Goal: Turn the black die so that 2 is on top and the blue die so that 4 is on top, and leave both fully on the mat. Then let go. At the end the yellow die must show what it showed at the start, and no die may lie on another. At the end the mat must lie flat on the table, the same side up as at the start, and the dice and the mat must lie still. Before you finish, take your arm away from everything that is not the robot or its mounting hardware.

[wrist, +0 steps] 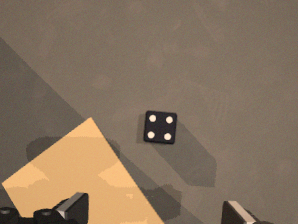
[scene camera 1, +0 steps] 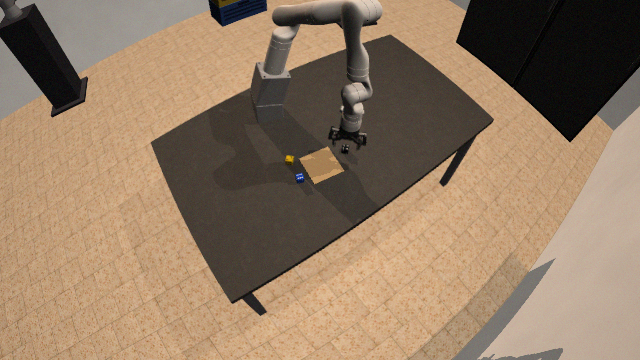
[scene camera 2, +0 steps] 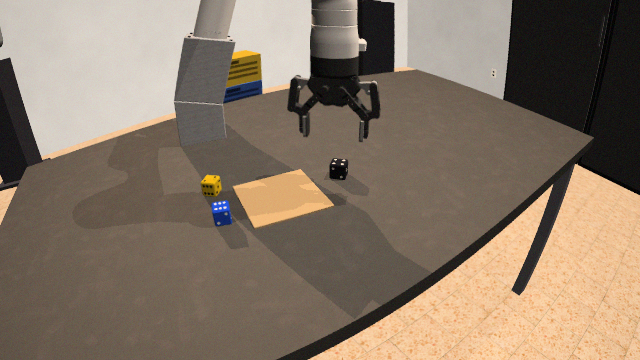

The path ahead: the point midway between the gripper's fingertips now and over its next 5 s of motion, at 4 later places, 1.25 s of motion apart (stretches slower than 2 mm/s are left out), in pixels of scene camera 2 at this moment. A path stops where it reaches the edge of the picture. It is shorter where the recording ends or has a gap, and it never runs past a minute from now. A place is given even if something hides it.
My gripper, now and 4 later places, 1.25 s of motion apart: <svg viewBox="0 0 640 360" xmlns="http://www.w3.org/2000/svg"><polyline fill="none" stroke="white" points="333,137 338,101 344,107 340,123 338,131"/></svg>
